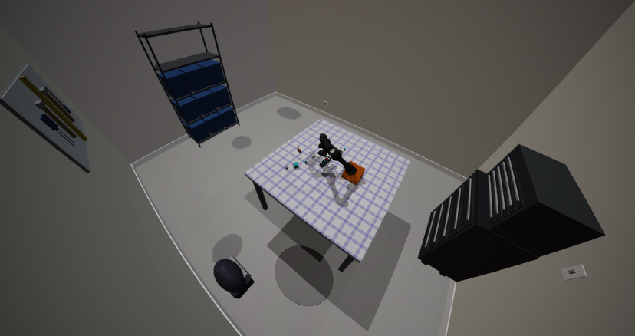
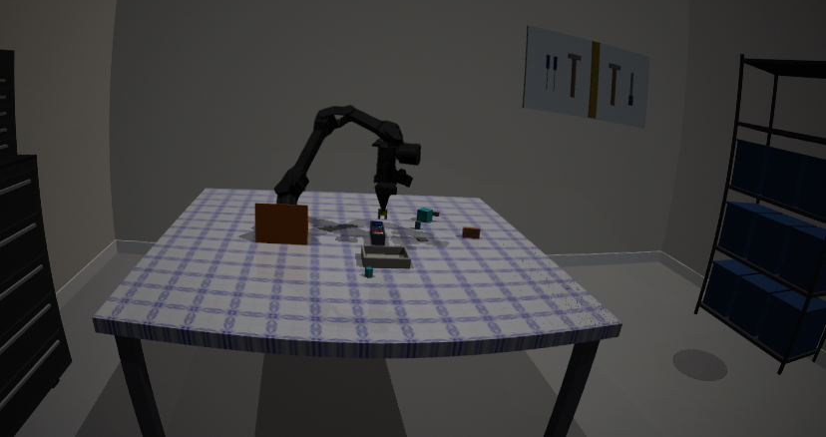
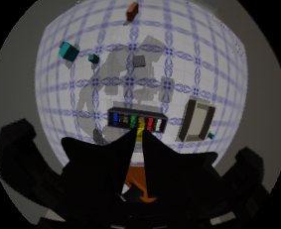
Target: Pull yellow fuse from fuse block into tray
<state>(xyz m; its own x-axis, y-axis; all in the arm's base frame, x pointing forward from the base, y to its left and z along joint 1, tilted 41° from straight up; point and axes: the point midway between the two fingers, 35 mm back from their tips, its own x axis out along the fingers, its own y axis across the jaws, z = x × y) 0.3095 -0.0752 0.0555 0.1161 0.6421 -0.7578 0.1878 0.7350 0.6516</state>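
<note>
Right now my gripper tip is 4 cm past the grey tray, 19 cm to the left of it and 10 cm above it. Also, from my gripper tip: small grey piece (14 cm ahead, 1 cm to the right, 10 cm below); then teal cube (22 cm ahead, 21 cm to the left, 8 cm below); then yellow fuse (1 cm below).
</note>
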